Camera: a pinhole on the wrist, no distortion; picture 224 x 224 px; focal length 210.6 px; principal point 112.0 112.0 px. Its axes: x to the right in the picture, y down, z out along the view. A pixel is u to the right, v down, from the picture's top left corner.
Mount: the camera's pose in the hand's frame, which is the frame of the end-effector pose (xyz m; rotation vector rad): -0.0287 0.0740 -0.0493 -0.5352 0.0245 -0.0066
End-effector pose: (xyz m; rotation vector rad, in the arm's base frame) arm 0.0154 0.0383 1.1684 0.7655 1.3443 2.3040
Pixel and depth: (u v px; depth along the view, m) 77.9 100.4 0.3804
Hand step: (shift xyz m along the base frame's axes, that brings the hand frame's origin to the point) 0.2323 0.0315 0.3137
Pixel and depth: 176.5 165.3 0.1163
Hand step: 0.0076 -0.0467 0.1552
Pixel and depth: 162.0 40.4 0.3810
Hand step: 0.1489 0.1973 0.2923
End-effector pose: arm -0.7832 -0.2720 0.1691 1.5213 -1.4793 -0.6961
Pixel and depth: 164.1 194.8 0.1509
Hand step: -0.1384 -0.0033 0.1550
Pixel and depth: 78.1 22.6 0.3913
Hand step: -0.3974 0.0160 -0.0712
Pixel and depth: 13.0 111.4 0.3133
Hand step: -0.3296 0.1402 0.0718
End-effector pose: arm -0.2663 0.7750 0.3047 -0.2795 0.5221 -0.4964
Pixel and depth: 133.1 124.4 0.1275
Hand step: 0.0757 0.1367 -0.0026
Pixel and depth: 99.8 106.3 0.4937
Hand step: 0.2912 0.3388 0.2188
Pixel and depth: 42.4 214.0 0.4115
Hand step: 0.1676 0.4930 0.0624
